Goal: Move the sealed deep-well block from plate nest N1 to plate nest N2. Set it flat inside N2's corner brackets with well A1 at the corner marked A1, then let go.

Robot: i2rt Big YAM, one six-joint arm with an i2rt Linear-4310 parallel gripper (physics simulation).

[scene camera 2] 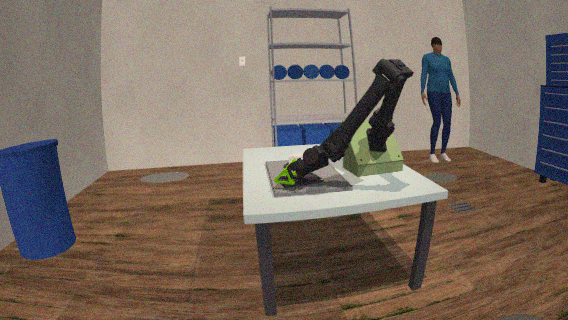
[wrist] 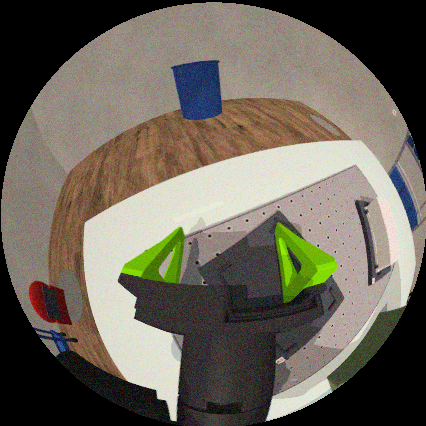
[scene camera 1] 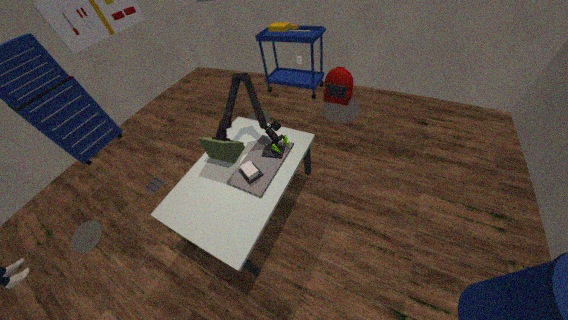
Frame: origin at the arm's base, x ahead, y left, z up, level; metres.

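Seen in the pictures: gripper, fingertip midpoint: (scene camera 2: pixel 278 177) (wrist: pixel 229 229) (scene camera 1: pixel 284 148); arm's base, origin of the base link: (scene camera 2: pixel 376 141) (scene camera 1: pixel 221 139).
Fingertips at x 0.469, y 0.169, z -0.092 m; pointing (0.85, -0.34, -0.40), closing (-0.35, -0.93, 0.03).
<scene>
Pixels of each thing's top centre, then the offset from my fingertips to it. Level surfaces: height alone.
- pale block, middle of its top: (wrist: pixel 391 228) (scene camera 2: pixel 304 154) (scene camera 1: pixel 248 168) dz +0.023, dx -0.139, dy -0.278 m
- second dark nest, middle of its top: (wrist: pixel 288 292) (scene camera 2: pixel 299 177) (scene camera 1: pixel 273 150) dz -0.013, dx -0.086, dy -0.033 m
- perforated grey board, middle of its top: (wrist: pixel 351 262) (scene camera 2: pixel 303 172) (scene camera 1: pixel 261 161) dz -0.030, dx -0.119, dy -0.159 m
- white table, its level: dz -0.044 m
The pale block (scene camera 1: pixel 250 169) (wrist: pixel 389 230) sits on a dark nest (scene camera 1: pixel 257 179) (wrist: pixel 368 245); in scene camera 2 it is mostly hidden behind the gripper. A second dark nest (scene camera 1: pixel 269 152) (wrist: pixel 255 250) lies on the board with no block seen on it. I cannot read the nest labels or the A1 mark. My gripper (scene camera 1: pixel 281 144) (scene camera 2: pixel 285 175) (wrist: pixel 229 229) is open and empty, with bright green fingers. It is low at the second nest, turned at an angle to it, and hides part of it. It is apart from the block.
Both nests are on a perforated grey board (scene camera 1: pixel 272 172) (scene camera 2: pixel 325 189) (wrist: pixel 305 200) on the white table (scene camera 1: pixel 210 215) (scene camera 2: pixel 400 190) (wrist: pixel 125 240). A green sloped housing (scene camera 1: pixel 222 150) (scene camera 2: pixel 372 162) (wrist: pixel 372 345) stands at the arm's base, beside the board.
</scene>
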